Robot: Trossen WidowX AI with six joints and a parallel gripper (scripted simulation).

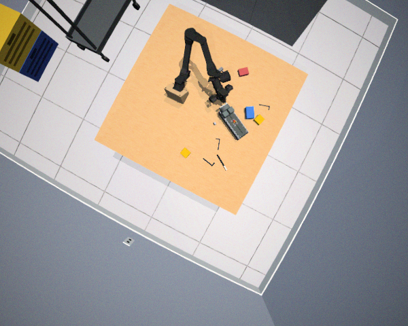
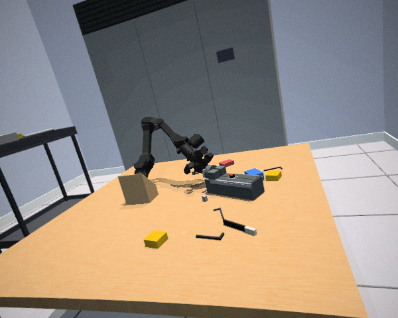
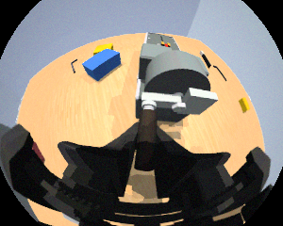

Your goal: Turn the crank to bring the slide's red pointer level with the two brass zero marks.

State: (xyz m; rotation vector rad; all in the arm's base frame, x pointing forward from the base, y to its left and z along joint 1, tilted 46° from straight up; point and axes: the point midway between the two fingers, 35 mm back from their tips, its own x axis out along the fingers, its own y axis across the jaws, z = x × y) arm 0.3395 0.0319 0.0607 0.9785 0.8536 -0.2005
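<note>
Now: gripper tip 10 mm past the small grey cube, 160 mm to the left of it and 50 mm above it. From my gripper tip the other things lie so: blue block: 210 mm ahead, 20 mm to the left, 40 mm below; dark crank handle: 20 mm behind, 10 mm to the left, 20 mm above; red pointer: 120 mm ahead, 110 mm to the right, 20 mm above.
</note>
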